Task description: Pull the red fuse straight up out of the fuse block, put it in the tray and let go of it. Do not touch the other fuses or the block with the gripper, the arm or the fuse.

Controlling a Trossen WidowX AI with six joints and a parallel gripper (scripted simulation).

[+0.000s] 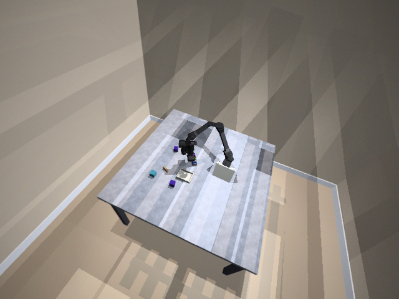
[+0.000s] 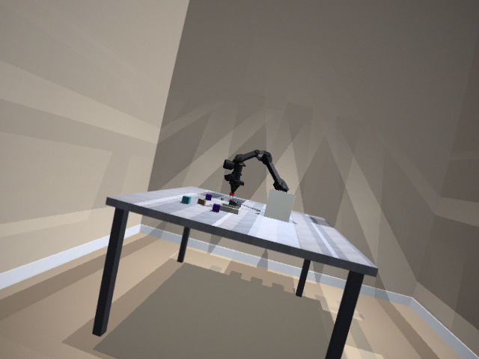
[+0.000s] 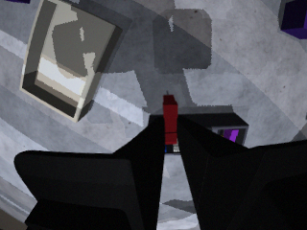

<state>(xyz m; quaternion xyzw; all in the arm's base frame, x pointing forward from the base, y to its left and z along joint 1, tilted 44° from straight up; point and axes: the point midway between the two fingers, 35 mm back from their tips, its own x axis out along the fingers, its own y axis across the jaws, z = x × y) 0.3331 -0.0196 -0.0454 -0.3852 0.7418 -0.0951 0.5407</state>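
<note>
The tray is 20 mm behind my gripper tip, 140 mm to the left of it and 100 mm below it. From my gripper tip the other things lie so: cyan cube: 250 mm ahead, 220 mm to the left, 80 mm below; red fuse: 10 mm below; tan block: 170 mm ahead, 140 mm to the left, 80 mm below.
</note>
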